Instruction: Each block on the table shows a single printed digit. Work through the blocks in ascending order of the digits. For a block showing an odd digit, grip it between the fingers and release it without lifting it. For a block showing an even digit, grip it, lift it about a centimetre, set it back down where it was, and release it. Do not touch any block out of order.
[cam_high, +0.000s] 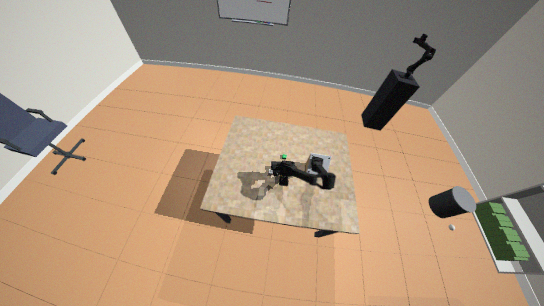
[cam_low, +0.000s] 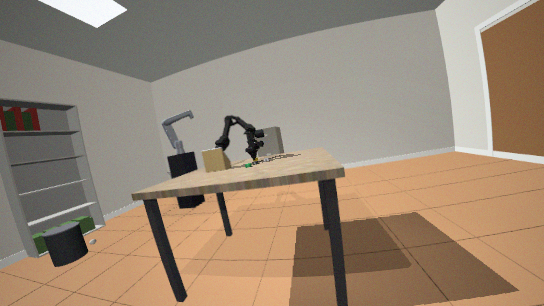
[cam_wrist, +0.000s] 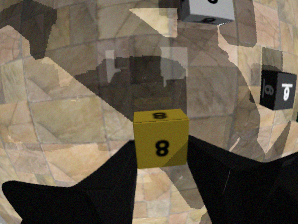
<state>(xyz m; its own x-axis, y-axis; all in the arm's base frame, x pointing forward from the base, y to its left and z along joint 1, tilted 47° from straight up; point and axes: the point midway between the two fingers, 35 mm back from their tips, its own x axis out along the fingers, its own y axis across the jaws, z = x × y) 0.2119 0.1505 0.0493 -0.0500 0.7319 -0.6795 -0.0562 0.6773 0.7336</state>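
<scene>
The white block is 100 mm ahead of my gripper tip, 30 mm to the right of it and 10 mm below it. From my gripper tip the other things lie so: green block: 20 mm ahead, 190 mm to the right, 10 mm below; then black block: 40 mm ahead, 110 mm to the right, 10 mm below; then yellow block: right at my gripper tip.
</scene>
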